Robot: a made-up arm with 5 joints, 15 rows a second.
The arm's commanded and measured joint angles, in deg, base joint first. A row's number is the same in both.
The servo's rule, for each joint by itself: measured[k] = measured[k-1] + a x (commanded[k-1-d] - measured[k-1]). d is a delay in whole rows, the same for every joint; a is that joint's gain. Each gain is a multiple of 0.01, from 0.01 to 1. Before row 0 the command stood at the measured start. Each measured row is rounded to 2 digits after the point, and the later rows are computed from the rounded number. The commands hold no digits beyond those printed.
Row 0, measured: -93.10, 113.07, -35.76, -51.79, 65.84
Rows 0 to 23, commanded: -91.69, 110.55, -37.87, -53.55, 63.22; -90.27, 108.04, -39.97, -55.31, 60.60; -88.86, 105.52, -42.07, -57.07, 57.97; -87.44, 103.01, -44.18, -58.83, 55.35; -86.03, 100.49, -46.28, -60.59, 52.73; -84.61, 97.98, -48.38, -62.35, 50.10; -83.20, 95.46, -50.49, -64.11, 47.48; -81.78, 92.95, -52.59, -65.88, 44.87; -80.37, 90.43, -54.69, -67.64, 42.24; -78.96, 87.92, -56.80, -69.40, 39.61; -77.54, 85.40, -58.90, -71.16, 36.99; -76.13, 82.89, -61.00, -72.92, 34.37; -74.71, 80.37, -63.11, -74.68, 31.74; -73.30, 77.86, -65.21, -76.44, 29.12; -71.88, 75.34, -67.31, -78.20, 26.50; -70.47, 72.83, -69.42, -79.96, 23.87; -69.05, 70.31, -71.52, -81.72, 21.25; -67.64, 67.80, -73.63, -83.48, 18.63; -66.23, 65.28, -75.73, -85.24, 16.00; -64.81, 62.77, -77.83, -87.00, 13.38; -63.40, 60.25, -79.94, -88.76, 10.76; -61.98, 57.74, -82.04, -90.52, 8.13; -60.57, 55.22, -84.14, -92.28, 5.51; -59.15, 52.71, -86.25, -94.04, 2.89
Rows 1 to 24, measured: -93.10, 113.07, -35.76, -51.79, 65.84; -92.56, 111.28, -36.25, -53.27, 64.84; -91.69, 108.98, -37.11, -54.98, 63.23; -90.61, 106.52, -38.25, -56.74, 61.23; -89.41, 104.03, -39.61, -58.50, 59.00; -88.13, 101.52, -41.14, -60.26, 56.62; -86.79, 99.01, -42.81, -62.02, 54.14; -85.43, 96.49, -44.58, -63.78, 51.61; -84.04, 93.98, -46.42, -65.54, 49.05; -82.65, 91.46, -48.32, -67.30, 46.46; -81.25, 88.95, -50.27, -69.06, 43.86; -79.84, 86.43, -52.25, -70.82, 41.25; -78.43, 83.92, -54.26, -72.58, 38.64; -77.02, 81.40, -56.30, -74.34, 36.02; -75.61, 78.89, -58.35, -76.10, 33.40; -74.19, 76.37, -60.41, -77.86, 30.78; -72.78, 73.86, -62.48, -79.62, 28.15; -71.36, 71.34, -64.56, -81.38, 25.53; -69.95, 68.83, -66.65, -83.14, 22.91; -68.54, 66.31, -68.74, -84.90, 20.28; -67.12, 63.80, -70.83, -86.66, 17.66; -65.71, 61.28, -72.93, -88.42, 15.04; -64.29, 58.77, -75.03, -90.18, 12.41; -62.88, 56.25, -77.13, -91.94, 9.79
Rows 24 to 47, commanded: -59.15, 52.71, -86.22, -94.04, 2.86; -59.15, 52.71, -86.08, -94.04, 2.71; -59.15, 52.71, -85.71, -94.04, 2.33; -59.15, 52.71, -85.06, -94.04, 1.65; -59.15, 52.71, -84.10, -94.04, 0.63; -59.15, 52.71, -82.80, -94.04, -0.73; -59.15, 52.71, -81.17, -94.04, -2.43; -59.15, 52.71, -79.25, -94.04, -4.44; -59.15, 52.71, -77.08, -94.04, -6.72; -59.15, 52.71, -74.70, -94.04, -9.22; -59.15, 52.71, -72.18, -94.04, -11.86; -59.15, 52.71, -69.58, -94.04, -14.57; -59.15, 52.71, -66.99, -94.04, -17.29; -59.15, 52.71, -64.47, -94.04, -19.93; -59.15, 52.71, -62.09, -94.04, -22.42; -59.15, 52.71, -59.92, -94.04, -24.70; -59.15, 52.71, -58.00, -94.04, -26.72; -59.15, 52.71, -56.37, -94.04, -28.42; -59.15, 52.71, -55.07, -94.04, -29.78; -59.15, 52.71, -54.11, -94.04, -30.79; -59.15, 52.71, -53.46, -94.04, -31.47; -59.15, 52.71, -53.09, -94.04, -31.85; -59.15, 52.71, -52.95, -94.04, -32.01; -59.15, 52.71, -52.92, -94.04, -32.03
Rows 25 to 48, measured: -61.46, 53.74, -79.23, -93.70, 7.17; -60.58, 53.01, -80.84, -93.99, 5.53; -60.04, 52.80, -82.05, -94.03, 4.46; -59.70, 52.74, -82.89, -94.04, 3.65; -59.49, 52.72, -83.39, -94.04, 2.89; -59.36, 52.71, -83.55, -94.04, 2.03; -59.28, 52.71, -83.38, -94.04, 0.98; -59.23, 52.71, -82.87, -94.04, -0.32; -59.20, 52.71, -82.04, -94.04, -1.89; -59.18, 52.71, -80.90, -94.04, -3.73; -59.17, 52.71, -79.47, -94.04, -5.82; -59.16, 52.71, -77.79, -94.04, -8.12; -59.16, 52.71, -75.90, -94.04, -10.57; -59.16, 52.71, -73.85, -94.04, -13.12; -59.16, 52.71, -71.69, -94.04, -15.71; -59.16, 52.71, -69.48, -94.04, -18.26; -59.16, 52.71, -67.28, -94.04, -20.71; -59.16, 52.71, -65.15, -94.04, -22.99; -59.16, 52.71, -63.13, -94.04, -25.05; -59.16, 52.71, -61.28, -94.04, -26.85; -59.16, 52.71, -59.63, -94.04, -28.35; -59.16, 52.71, -58.21, -94.04, -29.54; -59.16, 52.71, -57.03, -94.04, -30.42; -59.16, 52.71, -56.09, -94.04, -31.02
